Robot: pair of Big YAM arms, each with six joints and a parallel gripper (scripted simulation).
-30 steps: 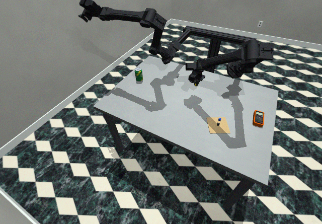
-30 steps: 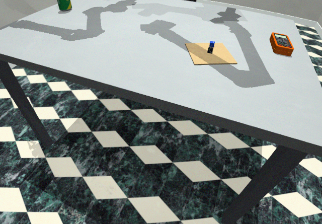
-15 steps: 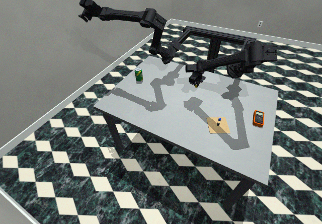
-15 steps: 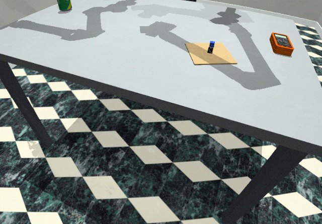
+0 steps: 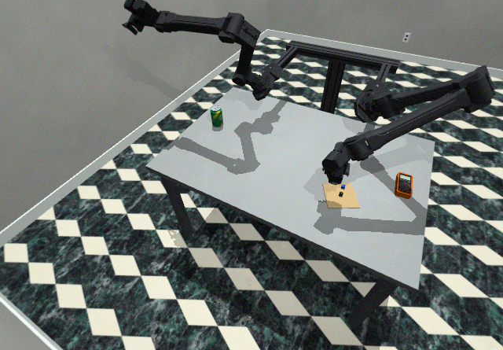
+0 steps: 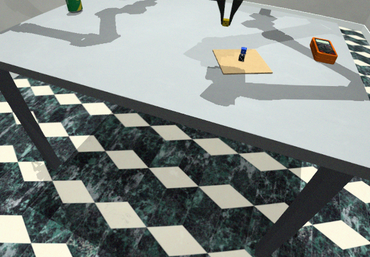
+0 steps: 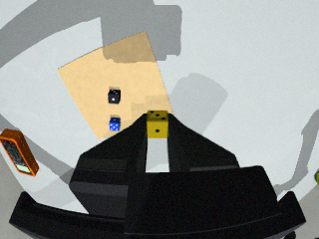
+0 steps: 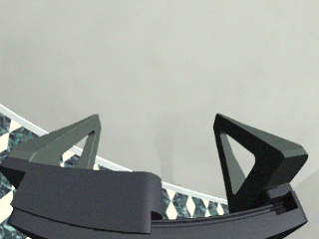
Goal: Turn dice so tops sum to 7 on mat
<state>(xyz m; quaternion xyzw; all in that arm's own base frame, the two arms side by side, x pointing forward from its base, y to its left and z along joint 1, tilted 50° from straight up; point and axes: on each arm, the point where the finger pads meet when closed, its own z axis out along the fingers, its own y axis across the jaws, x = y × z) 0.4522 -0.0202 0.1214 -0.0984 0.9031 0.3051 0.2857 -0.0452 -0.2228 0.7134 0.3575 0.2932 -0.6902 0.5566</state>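
The black die lies 11 cm below my left hand, 6 cm to the left of it and 3 cm behind it. Round my left hand: tan mat 12 cm below, 6 cm to the left, 3 cm behind; then yellow die right at my left hand; then blue die 11 cm below, 8 cm behind, 6 cm to the left.
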